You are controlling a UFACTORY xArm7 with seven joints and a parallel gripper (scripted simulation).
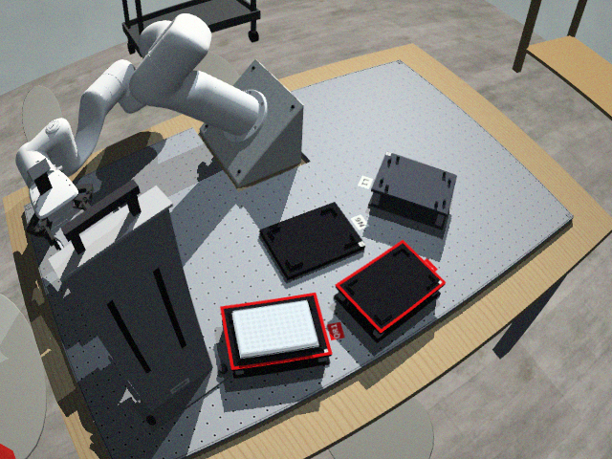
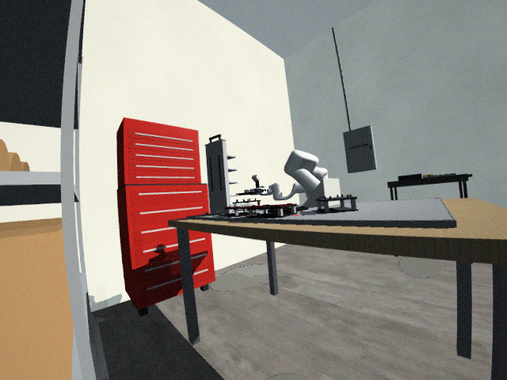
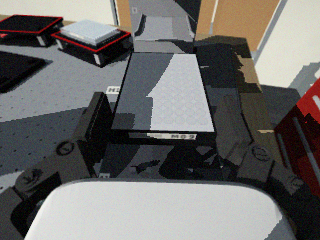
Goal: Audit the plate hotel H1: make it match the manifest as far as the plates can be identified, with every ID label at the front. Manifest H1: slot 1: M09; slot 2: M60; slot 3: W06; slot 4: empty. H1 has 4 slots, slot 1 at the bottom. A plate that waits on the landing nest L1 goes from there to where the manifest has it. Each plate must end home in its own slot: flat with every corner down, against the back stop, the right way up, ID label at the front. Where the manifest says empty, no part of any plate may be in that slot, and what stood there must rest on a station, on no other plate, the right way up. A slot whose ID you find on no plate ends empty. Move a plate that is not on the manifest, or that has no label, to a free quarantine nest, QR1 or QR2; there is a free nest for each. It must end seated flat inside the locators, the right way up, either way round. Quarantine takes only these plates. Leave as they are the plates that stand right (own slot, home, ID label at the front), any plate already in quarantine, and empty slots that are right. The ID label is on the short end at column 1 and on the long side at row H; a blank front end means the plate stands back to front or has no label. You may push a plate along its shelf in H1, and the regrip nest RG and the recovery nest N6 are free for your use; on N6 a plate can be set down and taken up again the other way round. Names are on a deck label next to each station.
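My gripper is now 5 cm short of the dark-framed plate, 1 cm to the right of it and 2 cm above it. Also, from my hand: handle: 31 cm ahead, 5 cm to the left, 32 cm above; plate hotel H1: 31 cm ahead, 5 cm to the left, 8 cm above; white well plate: 32 cm ahead, 24 cm to the left, 8 cm below.
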